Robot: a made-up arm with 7 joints. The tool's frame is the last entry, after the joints. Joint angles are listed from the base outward. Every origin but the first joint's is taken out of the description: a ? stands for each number. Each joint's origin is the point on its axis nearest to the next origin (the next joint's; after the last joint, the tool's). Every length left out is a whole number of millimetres.
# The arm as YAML. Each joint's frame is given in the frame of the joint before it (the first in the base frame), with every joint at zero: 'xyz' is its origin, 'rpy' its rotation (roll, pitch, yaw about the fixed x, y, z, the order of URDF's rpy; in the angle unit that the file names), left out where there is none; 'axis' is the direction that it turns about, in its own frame. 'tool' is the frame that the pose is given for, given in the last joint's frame.
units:
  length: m
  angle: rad
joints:
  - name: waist
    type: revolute
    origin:
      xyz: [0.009, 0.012, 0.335]
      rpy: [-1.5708, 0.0, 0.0]
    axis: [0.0, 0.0, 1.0]
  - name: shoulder
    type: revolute
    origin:
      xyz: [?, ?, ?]
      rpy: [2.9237, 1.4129, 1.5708]
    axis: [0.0, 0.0, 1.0]
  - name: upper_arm
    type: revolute
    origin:
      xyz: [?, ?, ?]
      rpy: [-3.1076, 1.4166, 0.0]
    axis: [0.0, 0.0, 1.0]
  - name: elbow
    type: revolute
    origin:
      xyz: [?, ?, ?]
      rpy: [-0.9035, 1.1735, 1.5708]
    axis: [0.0, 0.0, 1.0]
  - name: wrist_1
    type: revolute
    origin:
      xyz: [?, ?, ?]
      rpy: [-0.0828, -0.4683, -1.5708]
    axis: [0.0, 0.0, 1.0]
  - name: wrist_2
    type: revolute
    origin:
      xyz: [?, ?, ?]
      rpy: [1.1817, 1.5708, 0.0]
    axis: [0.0, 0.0, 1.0]
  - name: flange
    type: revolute
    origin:
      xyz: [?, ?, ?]
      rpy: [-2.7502, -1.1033, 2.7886]
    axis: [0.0, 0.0, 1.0]
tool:
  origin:
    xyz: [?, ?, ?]
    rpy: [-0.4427, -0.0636, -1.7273]
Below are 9 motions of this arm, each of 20 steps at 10 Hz.
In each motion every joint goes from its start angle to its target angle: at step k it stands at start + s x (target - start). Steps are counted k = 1, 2, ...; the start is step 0. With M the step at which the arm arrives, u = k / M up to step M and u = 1 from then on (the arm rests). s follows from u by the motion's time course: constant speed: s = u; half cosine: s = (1 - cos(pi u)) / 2; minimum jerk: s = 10 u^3 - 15 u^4 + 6 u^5.
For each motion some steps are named. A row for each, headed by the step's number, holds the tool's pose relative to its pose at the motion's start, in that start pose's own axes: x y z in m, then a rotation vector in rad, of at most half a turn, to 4 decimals.
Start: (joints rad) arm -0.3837 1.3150 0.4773 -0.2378 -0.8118 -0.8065 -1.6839
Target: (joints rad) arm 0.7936 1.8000 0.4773 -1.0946 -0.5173 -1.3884 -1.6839
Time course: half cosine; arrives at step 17
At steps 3, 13, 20:
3: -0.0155 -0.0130 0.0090 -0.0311 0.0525 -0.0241
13: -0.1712 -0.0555 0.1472 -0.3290 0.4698 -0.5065
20: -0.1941 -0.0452 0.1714 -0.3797 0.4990 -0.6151

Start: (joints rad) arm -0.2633 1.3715 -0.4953 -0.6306 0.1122 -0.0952 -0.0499
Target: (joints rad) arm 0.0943 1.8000 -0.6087 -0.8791 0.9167 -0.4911 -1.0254
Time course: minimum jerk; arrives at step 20
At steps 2, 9, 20:
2: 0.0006 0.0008 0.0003 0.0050 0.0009 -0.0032
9: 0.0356 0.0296 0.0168 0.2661 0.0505 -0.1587
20: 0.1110 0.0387 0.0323 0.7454 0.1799 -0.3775

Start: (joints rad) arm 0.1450 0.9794 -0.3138 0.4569 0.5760 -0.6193 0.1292
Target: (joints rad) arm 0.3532 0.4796 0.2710 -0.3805 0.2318 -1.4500 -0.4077
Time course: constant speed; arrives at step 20
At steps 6, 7, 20:
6: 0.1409 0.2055 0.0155 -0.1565 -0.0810 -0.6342
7: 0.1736 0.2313 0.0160 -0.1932 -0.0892 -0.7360
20: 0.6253 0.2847 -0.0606 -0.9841 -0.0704 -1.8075

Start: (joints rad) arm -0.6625 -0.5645 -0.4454 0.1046 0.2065 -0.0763 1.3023
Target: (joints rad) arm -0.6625 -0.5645 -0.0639 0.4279 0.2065 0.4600 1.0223
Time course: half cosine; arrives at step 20
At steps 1, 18, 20:
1: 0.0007 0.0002 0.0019 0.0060 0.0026 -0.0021
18: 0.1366 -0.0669 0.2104 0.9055 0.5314 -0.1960
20: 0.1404 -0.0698 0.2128 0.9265 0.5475 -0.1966

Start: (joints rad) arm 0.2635 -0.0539 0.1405 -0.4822 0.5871 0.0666 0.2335
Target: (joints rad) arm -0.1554 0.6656 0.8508 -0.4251 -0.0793 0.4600 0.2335
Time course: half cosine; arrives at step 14
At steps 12, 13, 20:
12: 0.0806 -0.1236 0.0600 -0.1064 0.6428 -0.0128
13: 0.0859 -0.1298 0.0606 -0.1273 0.6636 -0.0213
20: 0.0878 -0.1320 0.0608 -0.1346 0.6705 -0.0244

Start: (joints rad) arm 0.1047 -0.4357 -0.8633 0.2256 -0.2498 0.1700 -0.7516
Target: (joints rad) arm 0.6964 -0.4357 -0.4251 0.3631 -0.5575 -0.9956 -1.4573
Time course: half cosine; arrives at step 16
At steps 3, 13, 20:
3: -0.0182 -0.0276 -0.0054 -0.0104 -0.0028 -0.0535
13: -0.1677 -0.3220 0.1446 -0.0673 -0.1099 -0.4623
20: -0.1777 -0.3472 0.1794 -0.0662 -0.1234 -0.4860

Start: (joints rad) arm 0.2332 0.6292 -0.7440 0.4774 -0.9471 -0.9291 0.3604
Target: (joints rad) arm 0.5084 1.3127 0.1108 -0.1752 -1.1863 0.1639 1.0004
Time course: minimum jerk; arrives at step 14
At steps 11, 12, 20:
11: 0.5187 -0.2759 0.2625 0.9047 1.5396 0.0265
12: 0.5346 -0.2914 0.2494 0.9499 1.6013 0.0179
20: 0.5419 -0.2990 0.2423 0.9721 1.6318 0.0130

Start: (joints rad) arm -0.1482 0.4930 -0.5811 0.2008 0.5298 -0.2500 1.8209
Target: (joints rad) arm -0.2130 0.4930 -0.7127 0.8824 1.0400 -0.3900 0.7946
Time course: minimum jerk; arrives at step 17
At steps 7, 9, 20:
7: -0.0398 -0.0156 0.0429 0.1757 0.0074 -0.0092
9: -0.0629 -0.0358 0.0706 0.2969 0.0355 -0.0134
20: -0.0965 -0.0996 0.1206 0.5564 0.1568 -0.0127

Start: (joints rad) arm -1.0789 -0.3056 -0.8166 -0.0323 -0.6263 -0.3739 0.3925
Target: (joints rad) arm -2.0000 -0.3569 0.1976 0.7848 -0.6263 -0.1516 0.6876
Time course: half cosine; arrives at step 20
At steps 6, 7, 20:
6: -0.0602 -0.0475 0.0247 0.0245 0.0591 0.1719
7: -0.0773 -0.0630 0.0336 0.0373 0.0791 0.2271
20: -0.1773 -0.2421 0.1103 0.3236 0.2517 0.8372

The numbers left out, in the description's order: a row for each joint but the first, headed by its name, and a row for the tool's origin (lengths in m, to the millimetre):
shoulder: -0.001 -0.021 0.0
upper_arm: 0.216 -0.073 0.0
elbow: 0.39 -0.075 0.0
wrist_1: -0.17 -0.154 0.0
wrist_2: 0.021 0.094 0.0
flange: -0.125 0.01 0.0
tool: 0.211 0.096 0.0

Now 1 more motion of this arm.
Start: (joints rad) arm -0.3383 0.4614 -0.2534 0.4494 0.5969 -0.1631 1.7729
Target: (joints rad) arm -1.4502 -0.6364 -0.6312 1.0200 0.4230 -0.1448 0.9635
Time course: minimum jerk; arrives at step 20
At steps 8, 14, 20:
8: 0.0330 0.0279 0.1044 0.0389 0.6282 -0.2477
14: 0.0969 0.0256 0.0597 -0.2956 1.6077 -0.7022
20: 0.0788 0.0071 0.0065 -0.5055 1.8615 -0.8649

